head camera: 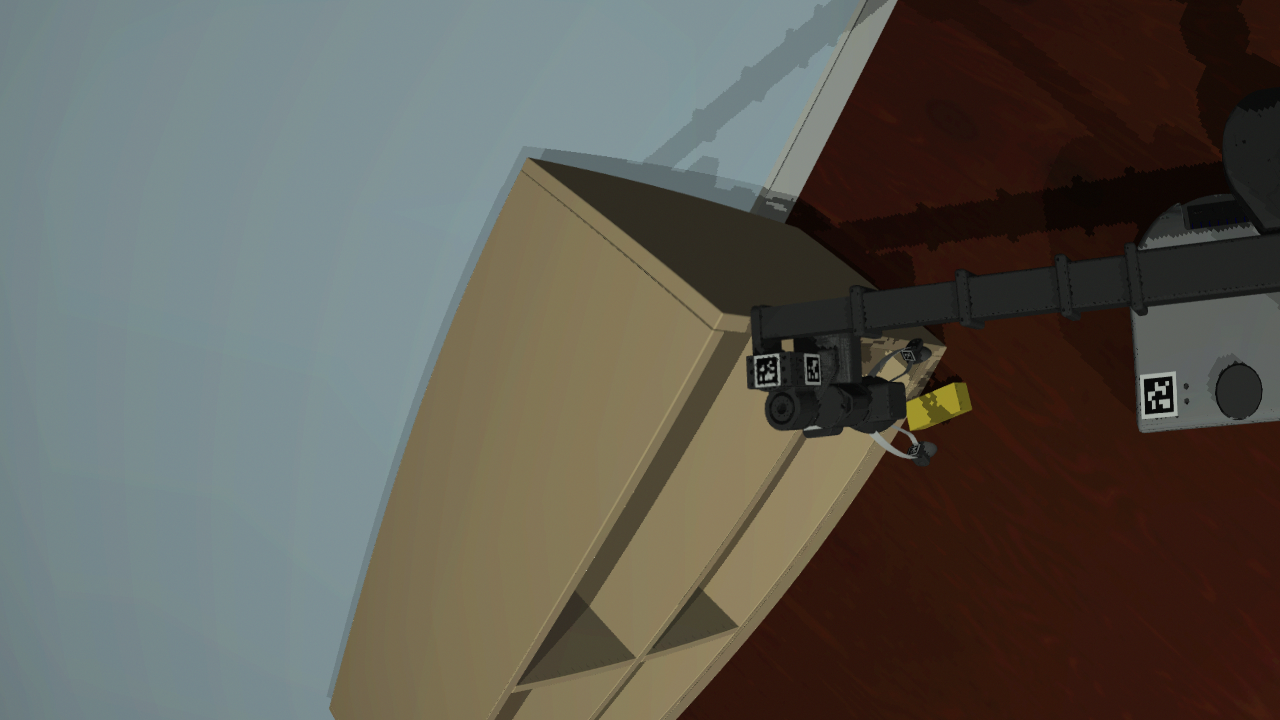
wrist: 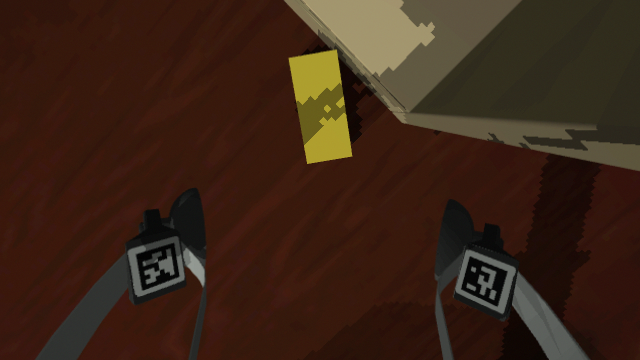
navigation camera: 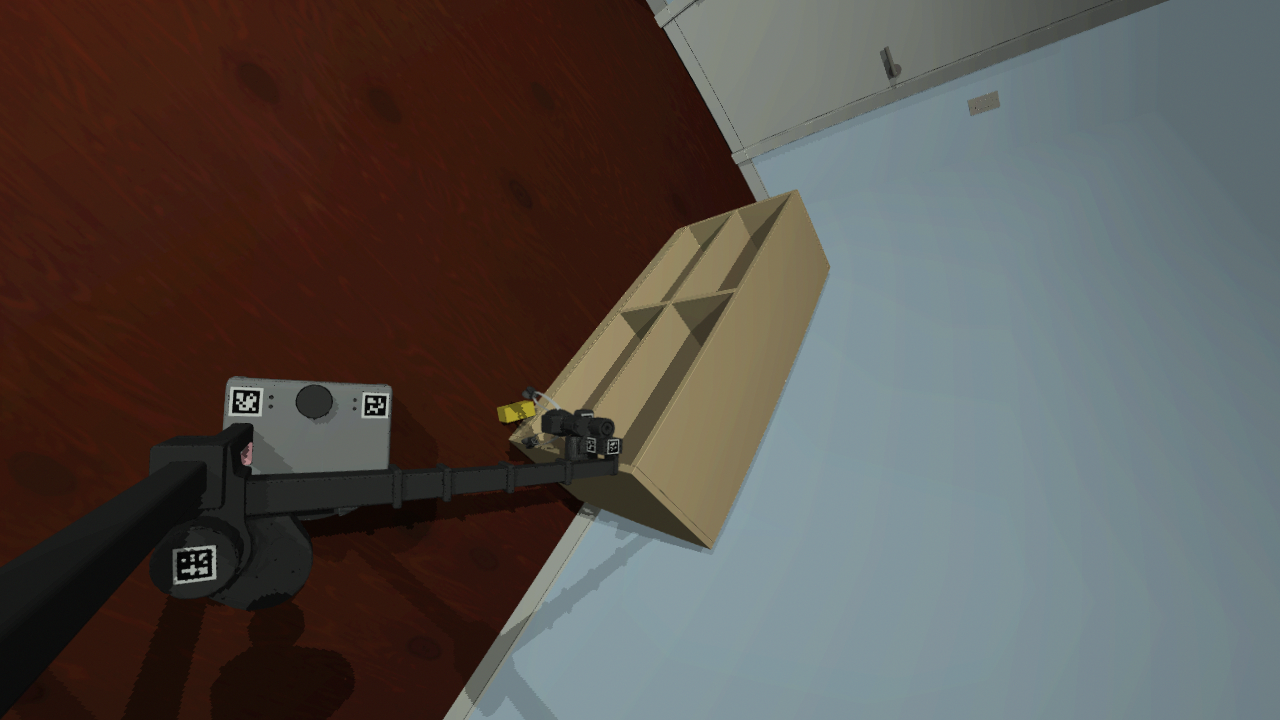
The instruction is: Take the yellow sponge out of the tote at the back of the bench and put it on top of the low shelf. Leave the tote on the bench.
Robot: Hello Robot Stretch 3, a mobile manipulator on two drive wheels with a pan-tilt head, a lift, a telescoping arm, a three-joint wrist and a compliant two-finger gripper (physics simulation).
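Seen in the pictures: gripper, between the fingertips: (head camera: pixel 927 402) (navigation camera: pixel 525 417); robot's base, origin of its link: (head camera: pixel 1235 389) (navigation camera: pixel 314 399).
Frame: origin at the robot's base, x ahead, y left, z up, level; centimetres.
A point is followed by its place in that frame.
Observation:
The yellow sponge (head camera: pixel 939 406) @(x -1.7, y -54.9, z 6.2 cm) (navigation camera: pixel 516 411) @(x -1.7, y -54.9, z 6.3 cm) (wrist: pixel 320 106) is a small block lying on the dark red floor, close beside the bottom front corner of the low shelf (head camera: pixel 501 376) @(x -7.7, y -88.5, z 61.0 cm) (navigation camera: pixel 733 394) @(x 6.1, y -91.0, z 61.0 cm) (wrist: pixel 375 30). The shelf is light wood with open compartments. My gripper (head camera: pixel 920 401) @(x -2.2, y -50.5, z 21.8 cm) (navigation camera: pixel 530 417) @(x -2.2, y -50.5, z 21.8 cm) (wrist: pixel 321 221) @(x -2.2, y -50.5, z 21.8 cm) is open, fingers wide apart, with nothing between them. It points down above the floor at the near end of the shelf. In the wrist view the sponge is ahead of the fingertips, toward the upper middle. The tote and the bench do not show in these views.
My extended arm (head camera: pixel 1011 296) @(x -10.0, y -25.0, z 57.0 cm) (navigation camera: pixel 456 484) @(x -10.6, y -20.6, z 57.0 cm) runs low past the shelf's near end. My grey base (head camera: pixel 1199 322) @(x -9.3, y -5.5, z 16.0 cm) (navigation camera: pixel 313 438) @(x -7.9, y -0.2, z 16.0 cm) stands on the floor away from the shelf. A blue wall (head camera: pixel 179 313) @(x -15.3, y -105.1, z 103.4 cm) (navigation camera: pixel 1029 402) @(x 5.6, y -122.2, z 126.0 cm) is behind the shelf. A pale door (navigation camera: pixel 805 71) @(x 159.0, y -160.3, z 56.2 cm) is beyond its far end.

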